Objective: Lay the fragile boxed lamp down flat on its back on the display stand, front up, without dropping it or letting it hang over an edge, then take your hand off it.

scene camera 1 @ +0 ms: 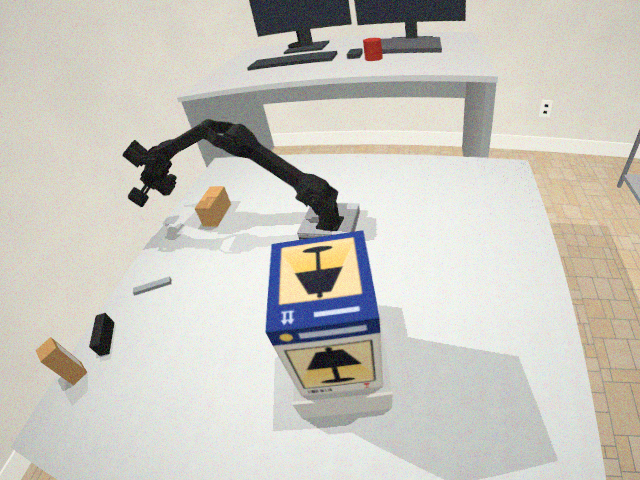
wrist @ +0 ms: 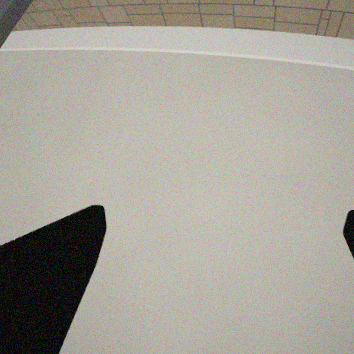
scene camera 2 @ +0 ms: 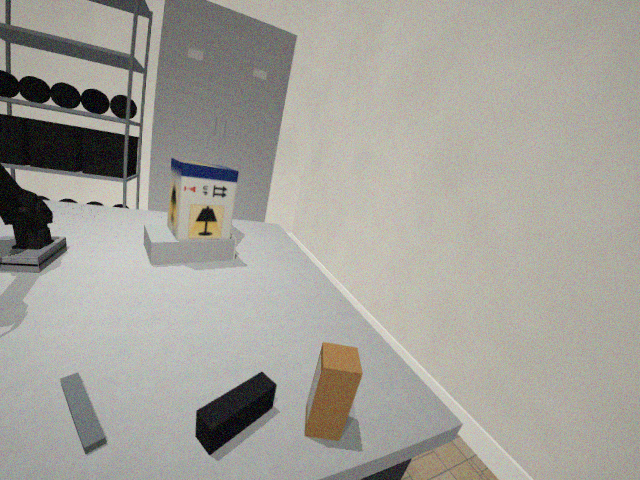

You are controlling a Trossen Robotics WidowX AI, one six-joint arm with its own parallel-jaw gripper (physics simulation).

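Where they show: gripper, between the fingertips: (scene camera 1: 147, 187) (wrist: 226, 219); arm's base, origin of its link: (scene camera 1: 330, 223) (scene camera 2: 34, 244).
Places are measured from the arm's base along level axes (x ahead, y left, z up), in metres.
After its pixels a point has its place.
Note:
The boxed lamp (scene camera 1: 324, 310) {z 0.267, x 0.448, y 0.198 m} (scene camera 2: 206, 201) {z 0.160, x 0.419, y 0.096 m} rests on the light grey display stand (scene camera 1: 343, 406) {z 0.007, x 0.491, y 0.210 m} (scene camera 2: 191, 252) {z -0.004, x 0.391, y 0.069 m}. Its uppermost face has a blue border and a large lamp picture. Its visible sides are mostly white, with a blue band along the top and lamp pictures drawn base down; the arrows on one side point sideways. In scene camera 2 the box's lower edge lies close to the stand's near edge. My gripper (scene camera 1: 153, 190) {z 0.109, x 0.049, y -0.651 m} (wrist: 226, 219) {z 0.109, x 0.049, y -0.651 m} is open and empty, raised far from the box, beyond the table's left side in scene camera 1. It does not show in scene camera 2.
An orange block (scene camera 1: 212, 206) {z 0.034, x 0.027, y -0.395 m} stands near the arm. A grey bar (scene camera 1: 152, 285) {z -0.028, x 0.334, y -0.453 m} (scene camera 2: 83, 413) {z -0.027, x 0.342, y -0.473 m}, a black block (scene camera 1: 102, 334) {z 0.004, x 0.544, y -0.460 m} (scene camera 2: 235, 412) {z 0.010, x 0.534, y -0.509 m} and another orange block (scene camera 1: 62, 361) {z 0.046, x 0.666, y -0.473 m} (scene camera 2: 333, 391) {z 0.054, x 0.655, y -0.524 m} are near the table's left edge in scene camera 1. A desk (scene camera 1: 330, 81) stands behind.

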